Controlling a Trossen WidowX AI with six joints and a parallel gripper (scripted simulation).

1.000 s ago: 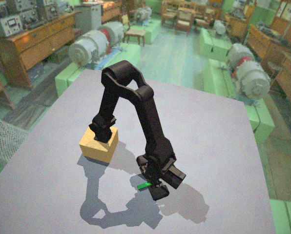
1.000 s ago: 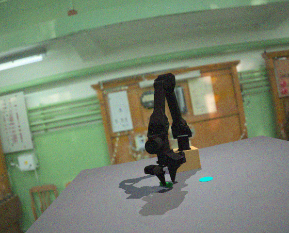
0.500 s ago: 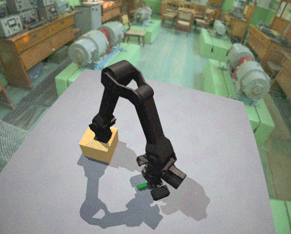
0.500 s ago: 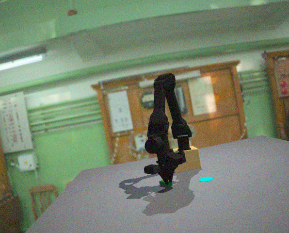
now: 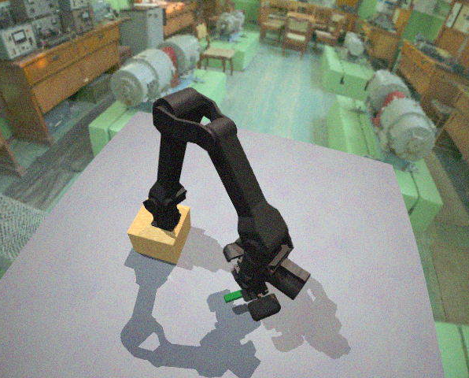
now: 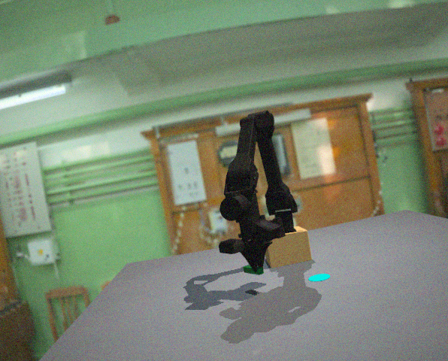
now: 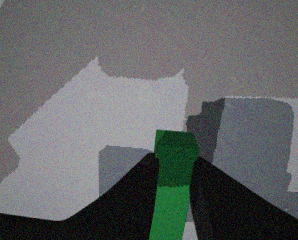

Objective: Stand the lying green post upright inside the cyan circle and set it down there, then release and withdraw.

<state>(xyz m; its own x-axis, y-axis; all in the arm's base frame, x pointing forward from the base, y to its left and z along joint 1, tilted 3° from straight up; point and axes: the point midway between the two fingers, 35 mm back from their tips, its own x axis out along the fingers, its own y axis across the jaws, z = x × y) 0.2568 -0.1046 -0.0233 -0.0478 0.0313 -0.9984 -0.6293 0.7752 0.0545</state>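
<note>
My gripper tip is 160 mm to the right of the cyan circle, 60 mm above it and 20 mm past it. From my gripper tip the other things lie so: green post (20 mm behind, 10 mm to the right).
</note>
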